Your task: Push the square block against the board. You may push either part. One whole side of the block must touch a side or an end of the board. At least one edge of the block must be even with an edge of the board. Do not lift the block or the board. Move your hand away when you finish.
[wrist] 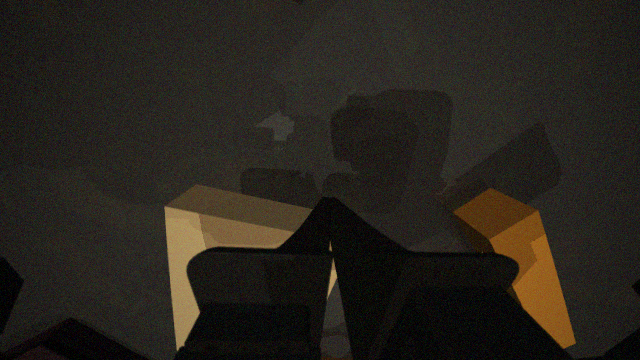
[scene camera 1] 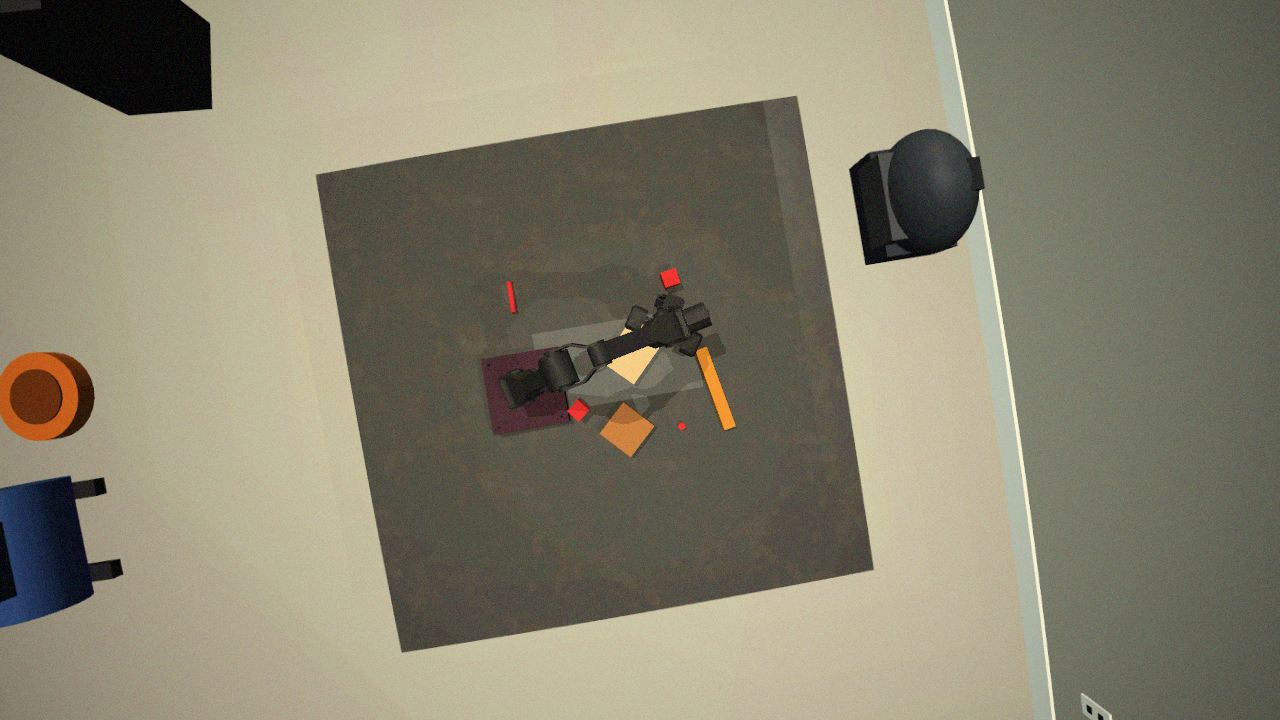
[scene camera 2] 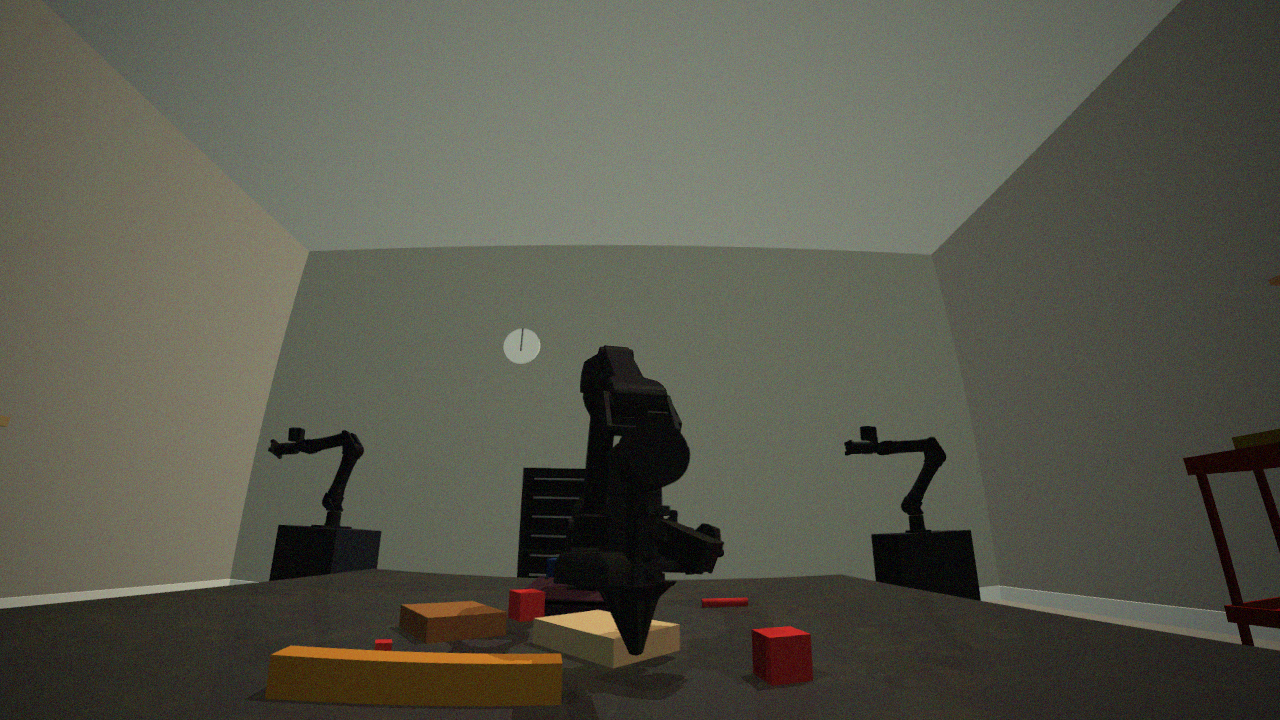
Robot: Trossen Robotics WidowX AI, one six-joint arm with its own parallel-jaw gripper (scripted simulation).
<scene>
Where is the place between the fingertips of my gripper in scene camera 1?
661,332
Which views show my gripper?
The wrist view, scene camera 1 and scene camera 2: all of them.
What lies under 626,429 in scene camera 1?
An orange-brown square block.
</scene>
